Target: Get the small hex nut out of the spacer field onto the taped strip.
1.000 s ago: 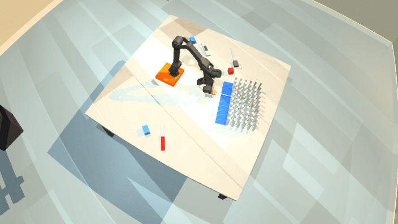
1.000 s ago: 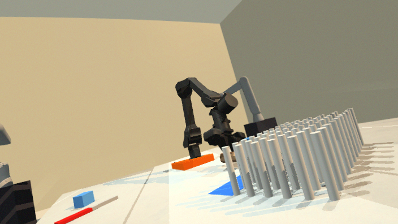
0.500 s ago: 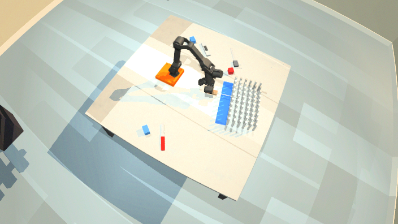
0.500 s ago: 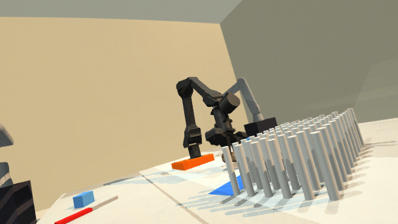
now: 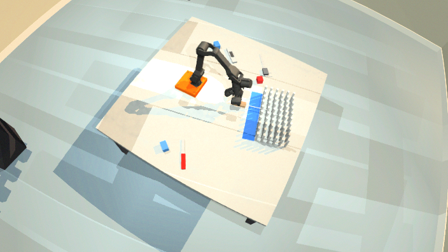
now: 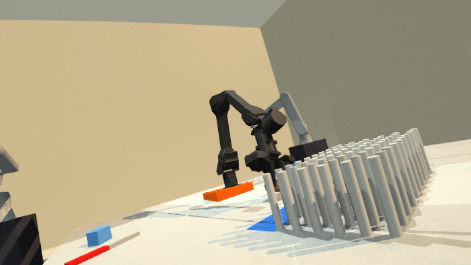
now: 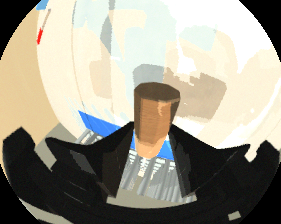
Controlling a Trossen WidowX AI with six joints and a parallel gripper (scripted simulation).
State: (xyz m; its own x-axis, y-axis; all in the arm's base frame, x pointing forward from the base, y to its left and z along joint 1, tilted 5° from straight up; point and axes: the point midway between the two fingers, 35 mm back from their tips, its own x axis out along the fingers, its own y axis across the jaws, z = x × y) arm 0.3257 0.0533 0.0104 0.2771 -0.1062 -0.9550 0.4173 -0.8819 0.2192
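Now: the blue taped strip 11 cm ahead of my gripper tip, 4 cm below it and 1 cm to the left of it. From my gripper tip the other things lie so: flat tool: 35 cm to the left, 31 cm behind, 2 cm below; then hook tool: 10 cm ahead, 4 cm to the left; then red block: 27 cm to the left, 2 cm below, 1 cm behind.
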